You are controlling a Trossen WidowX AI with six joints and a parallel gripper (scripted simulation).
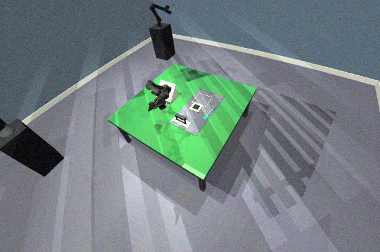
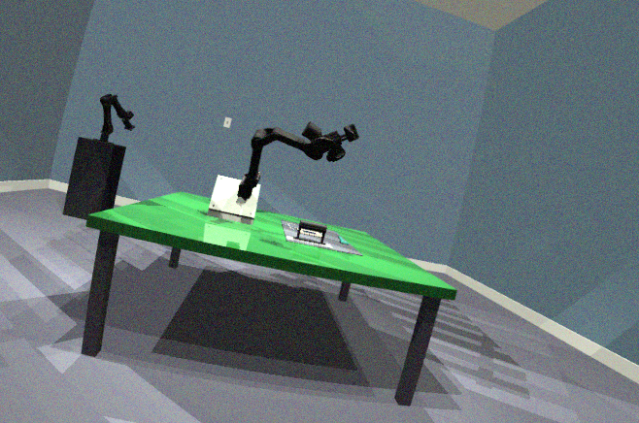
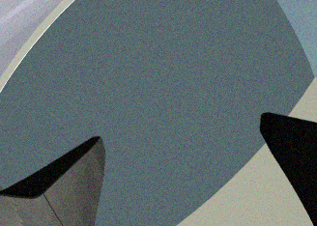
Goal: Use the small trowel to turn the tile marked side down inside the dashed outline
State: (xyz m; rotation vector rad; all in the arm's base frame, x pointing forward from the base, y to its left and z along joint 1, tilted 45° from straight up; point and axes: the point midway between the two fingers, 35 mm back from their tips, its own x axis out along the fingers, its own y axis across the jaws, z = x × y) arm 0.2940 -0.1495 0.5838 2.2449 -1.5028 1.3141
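Now: gripper tip 290 mm to the right of the small trowel and 410 mm above it. The rest, counted from my gripper tip: grey mat: 100 mm ahead, 530 mm to the left, 460 mm below; thin teal strip: 240 mm ahead, 500 mm to the left, 440 mm below; tile: 70 mm ahead, 540 mm to the left, 440 mm below.
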